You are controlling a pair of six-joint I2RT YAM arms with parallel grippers.
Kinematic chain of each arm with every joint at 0, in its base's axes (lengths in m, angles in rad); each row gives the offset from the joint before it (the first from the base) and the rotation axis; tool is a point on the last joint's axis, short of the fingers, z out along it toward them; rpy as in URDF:
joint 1: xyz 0 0 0.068 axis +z
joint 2: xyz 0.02 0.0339 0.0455 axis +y
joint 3: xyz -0.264 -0.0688 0 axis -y
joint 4: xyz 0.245 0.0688 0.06 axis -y
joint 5: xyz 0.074 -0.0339 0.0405 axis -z
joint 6: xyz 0.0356 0 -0.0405 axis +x
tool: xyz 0 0 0 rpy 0 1.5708 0
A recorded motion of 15 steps. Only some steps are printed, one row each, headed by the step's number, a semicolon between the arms.
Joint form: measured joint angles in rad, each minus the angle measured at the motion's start. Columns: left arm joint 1, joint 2, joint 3, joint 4, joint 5, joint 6; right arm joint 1, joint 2, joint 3, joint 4, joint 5, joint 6.
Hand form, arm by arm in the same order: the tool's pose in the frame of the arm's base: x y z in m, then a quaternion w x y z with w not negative. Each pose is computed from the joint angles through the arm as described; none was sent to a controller.
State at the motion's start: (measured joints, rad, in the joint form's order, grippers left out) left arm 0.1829 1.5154 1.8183 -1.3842 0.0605 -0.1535; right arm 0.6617 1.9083 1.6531 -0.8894 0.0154 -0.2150
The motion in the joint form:
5: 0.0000 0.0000 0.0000 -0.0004 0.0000 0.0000; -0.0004 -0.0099 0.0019 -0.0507 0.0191 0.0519
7: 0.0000 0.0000 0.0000 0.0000 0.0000 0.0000; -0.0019 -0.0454 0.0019 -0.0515 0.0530 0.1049
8: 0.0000 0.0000 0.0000 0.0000 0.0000 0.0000; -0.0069 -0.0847 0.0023 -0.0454 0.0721 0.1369
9: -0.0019 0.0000 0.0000 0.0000 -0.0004 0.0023; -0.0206 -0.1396 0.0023 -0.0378 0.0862 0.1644
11: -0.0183 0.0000 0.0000 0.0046 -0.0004 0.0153; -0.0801 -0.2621 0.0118 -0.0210 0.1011 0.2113
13: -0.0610 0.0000 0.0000 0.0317 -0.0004 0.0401; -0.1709 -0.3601 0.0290 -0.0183 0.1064 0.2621
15: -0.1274 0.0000 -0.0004 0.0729 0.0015 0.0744; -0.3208 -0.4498 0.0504 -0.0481 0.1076 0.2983
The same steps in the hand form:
5: 0.2686 0.0475 0.4108 0.24241 -0.15513 0.95734 -0.02579; 0.3153 0.2438 0.2612 0.19064 -0.39004 0.90031 0.03103
7: 0.2687 0.0475 0.4108 0.24260 -0.15512 0.95730 -0.02578; 0.3120 0.2390 0.2745 0.21053 -0.36033 0.90842 0.02463
8: 0.2687 0.0475 0.4108 0.24260 -0.15512 0.95730 -0.02578; 0.3088 0.2332 0.2895 0.23409 -0.33875 0.91095 0.02506
9: 0.2688 0.0470 0.4108 0.24261 -0.15316 0.95762 -0.02554; 0.3047 0.2229 0.3099 0.26465 -0.31421 0.91125 0.02927
11: 0.2699 0.0427 0.4110 0.24479 -0.13891 0.95922 -0.02590; 0.2967 0.1901 0.3562 0.33435 -0.25299 0.90688 0.04213
13: 0.2741 0.0314 0.4125 0.25766 -0.10568 0.96003 -0.02794; 0.2905 0.1503 0.3932 0.38829 -0.17938 0.90259 0.04884
15: 0.2794 0.0133 0.4147 0.27681 -0.05600 0.95872 -0.03305; 0.2820 0.0954 0.4237 0.42656 -0.09012 0.89928 0.03495

